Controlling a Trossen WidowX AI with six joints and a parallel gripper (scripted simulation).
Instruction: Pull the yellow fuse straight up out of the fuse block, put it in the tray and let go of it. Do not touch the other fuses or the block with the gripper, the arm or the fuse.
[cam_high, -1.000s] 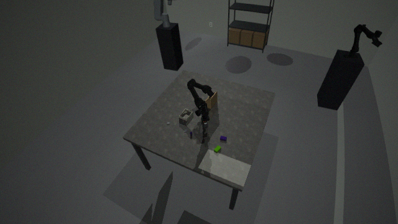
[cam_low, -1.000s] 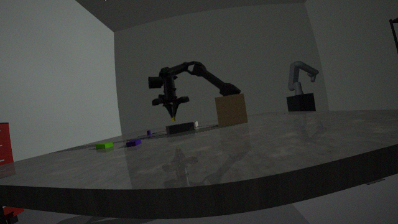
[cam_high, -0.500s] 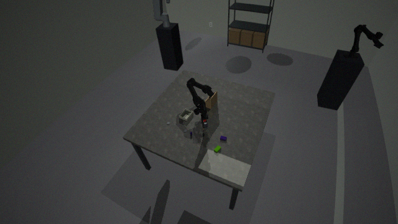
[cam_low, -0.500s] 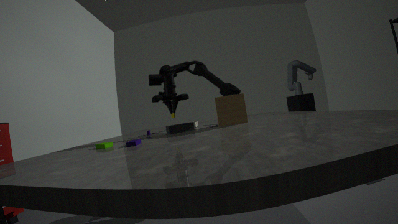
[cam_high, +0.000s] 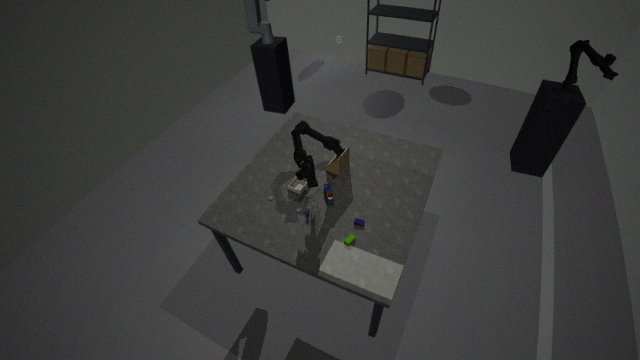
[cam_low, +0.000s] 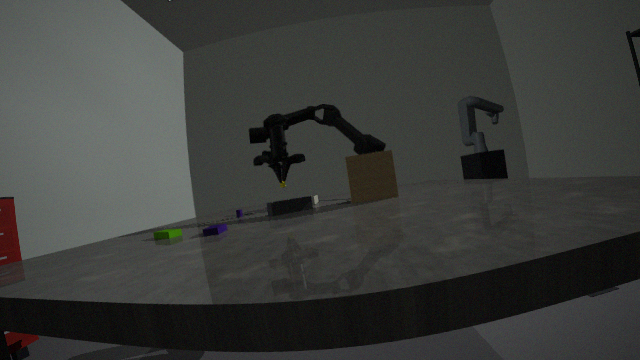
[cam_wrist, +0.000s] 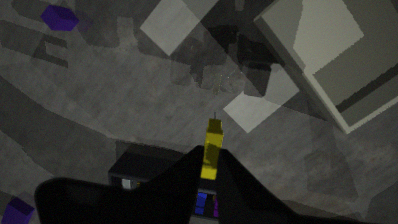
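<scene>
The tray is 5 cm behind my gripper tip, 12 cm to the right of it and 10 cm below it. Round my gripper tip: yellow fuse: 1 cm below.
</scene>
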